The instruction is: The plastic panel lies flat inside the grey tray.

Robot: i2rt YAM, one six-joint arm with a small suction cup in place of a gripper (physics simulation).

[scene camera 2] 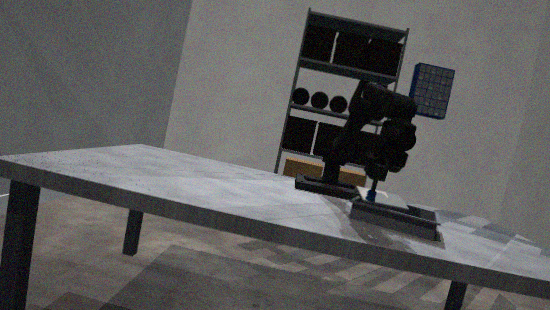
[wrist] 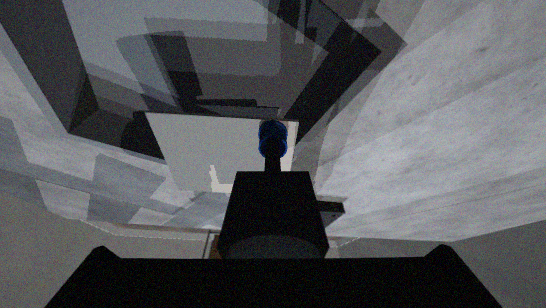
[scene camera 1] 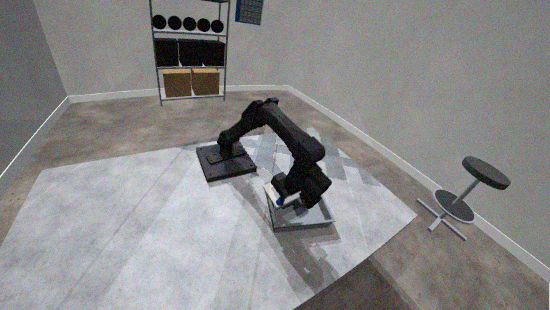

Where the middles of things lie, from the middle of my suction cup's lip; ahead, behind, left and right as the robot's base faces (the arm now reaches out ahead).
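From my suction cup, the grey tray (scene camera 1: 292,216) is 7 cm to the left, 3 cm ahead and 4 cm below. There's a plastic panel (wrist: 203,152) as well, and that panel sits 5 cm to the left of my suction cup and 4 cm behind it.
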